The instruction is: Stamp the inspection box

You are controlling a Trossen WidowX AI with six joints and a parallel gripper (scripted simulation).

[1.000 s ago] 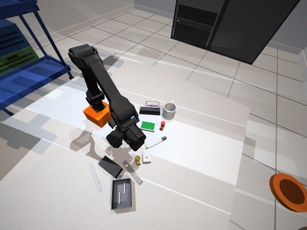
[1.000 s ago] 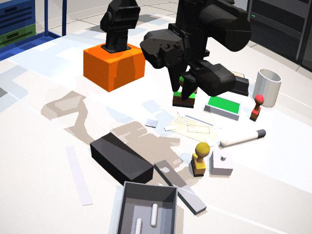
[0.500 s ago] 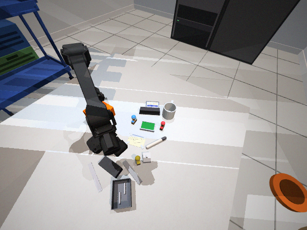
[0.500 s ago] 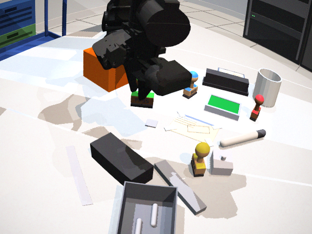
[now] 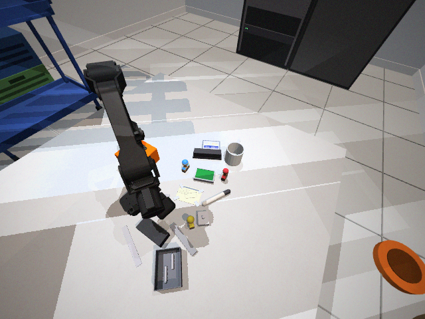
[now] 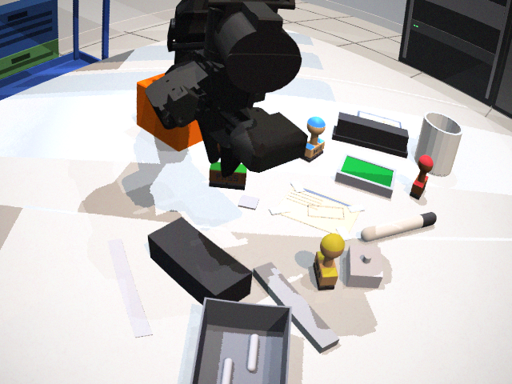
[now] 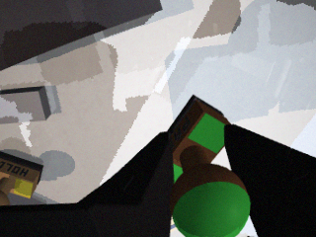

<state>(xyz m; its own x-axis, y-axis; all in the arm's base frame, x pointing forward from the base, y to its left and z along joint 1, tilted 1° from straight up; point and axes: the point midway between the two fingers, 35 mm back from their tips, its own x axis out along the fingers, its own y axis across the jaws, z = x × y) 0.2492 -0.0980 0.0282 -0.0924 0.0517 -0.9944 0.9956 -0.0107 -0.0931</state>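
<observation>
My gripper tip is now 7 cm to the left of the black block, 6 cm short of it and 6 cm above it. Round my gripper tip: yellow stamp (14 cm ahead, 6 cm below, 5 cm to the left); then green stamp (1 cm to the left); then card (12 cm to the left, 8 cm below, 5 cm ahead).
</observation>
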